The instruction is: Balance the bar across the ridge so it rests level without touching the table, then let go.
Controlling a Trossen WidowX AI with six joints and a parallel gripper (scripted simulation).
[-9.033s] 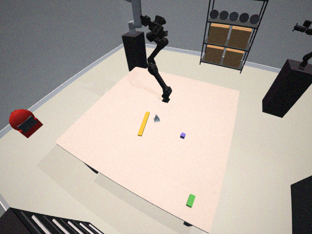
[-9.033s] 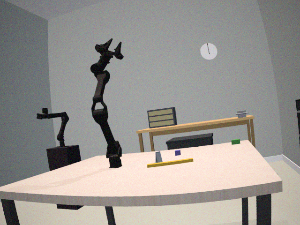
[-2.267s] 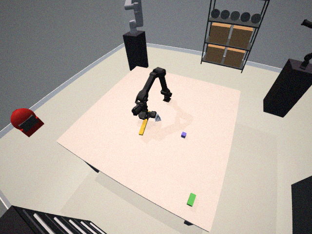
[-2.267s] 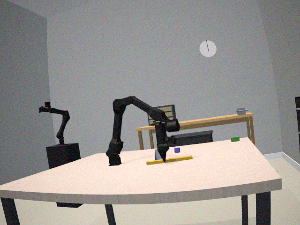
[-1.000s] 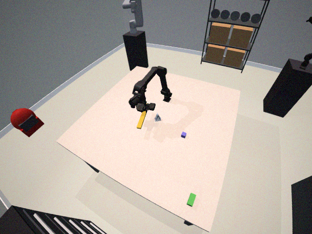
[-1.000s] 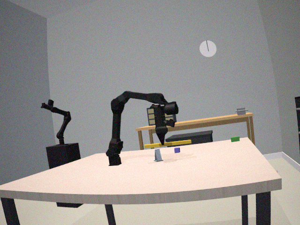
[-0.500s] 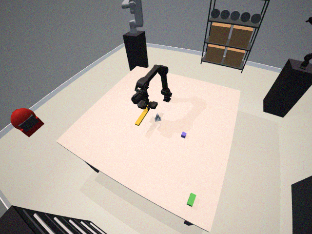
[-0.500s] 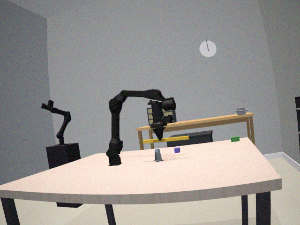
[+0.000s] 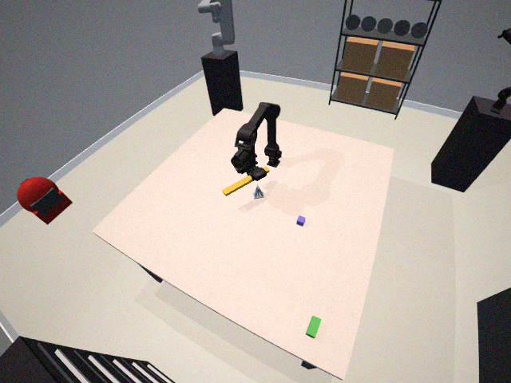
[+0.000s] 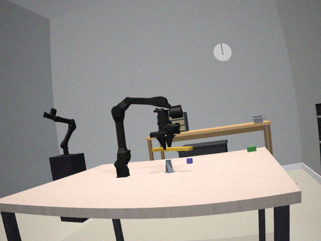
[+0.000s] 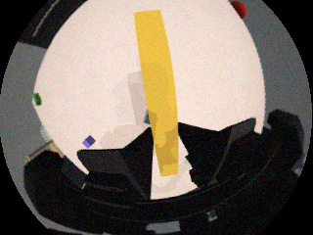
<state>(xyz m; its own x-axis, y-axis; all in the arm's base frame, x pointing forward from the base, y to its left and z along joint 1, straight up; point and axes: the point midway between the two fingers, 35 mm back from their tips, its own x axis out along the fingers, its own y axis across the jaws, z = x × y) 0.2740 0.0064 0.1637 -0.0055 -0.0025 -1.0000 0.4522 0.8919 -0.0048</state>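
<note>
The yellow bar lies 2 cm ahead of my gripper tip and 1 cm to the right of it. Round my gripper tip: green block: 49 cm to the left, 47 cm ahead, 11 cm below; purple cube: 29 cm to the left, 11 cm below, 6 cm ahead.
</note>
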